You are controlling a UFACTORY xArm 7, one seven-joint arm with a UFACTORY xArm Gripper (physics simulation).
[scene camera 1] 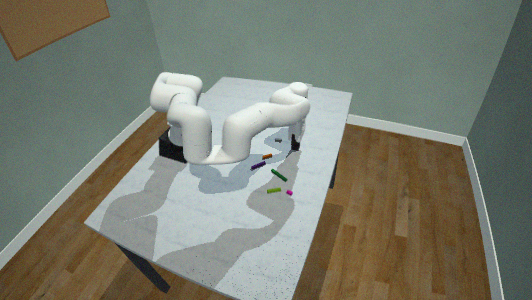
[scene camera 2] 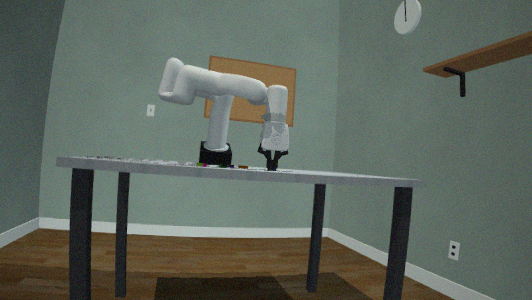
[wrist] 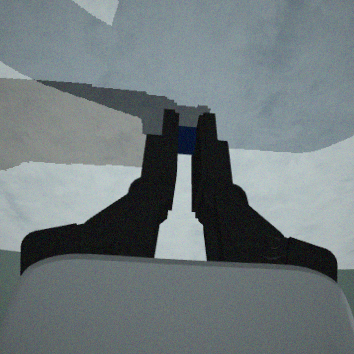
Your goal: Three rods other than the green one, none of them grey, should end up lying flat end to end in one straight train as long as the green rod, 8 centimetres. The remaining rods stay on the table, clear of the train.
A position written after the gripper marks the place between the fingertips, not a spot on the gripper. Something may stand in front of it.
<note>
In view: the gripper (scene camera 2: 271, 170).
The gripper shows as well in the wrist view (wrist: 185, 132).
</note>
